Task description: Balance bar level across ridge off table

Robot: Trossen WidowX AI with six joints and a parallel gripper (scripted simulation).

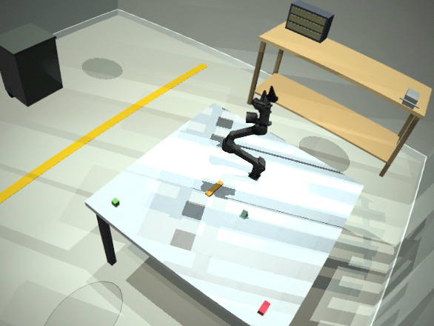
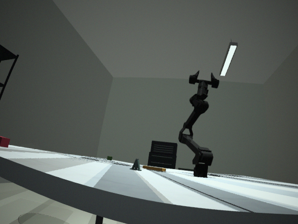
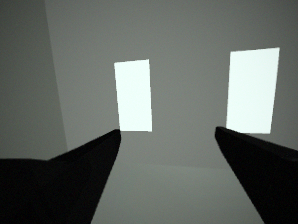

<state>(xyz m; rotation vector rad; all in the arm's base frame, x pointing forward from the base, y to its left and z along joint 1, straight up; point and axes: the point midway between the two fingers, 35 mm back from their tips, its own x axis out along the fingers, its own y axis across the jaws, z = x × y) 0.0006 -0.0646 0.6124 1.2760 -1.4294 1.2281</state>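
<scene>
My gripper tip is now 640 mm above the orange bar, 270 mm short of it and 60 mm to the left of it. The rest, counted from my gripper tip: green cube (740 mm ahead, 630 mm below, 430 mm to the right); red block (740 mm ahead, 630 mm below, 570 mm to the left).
</scene>
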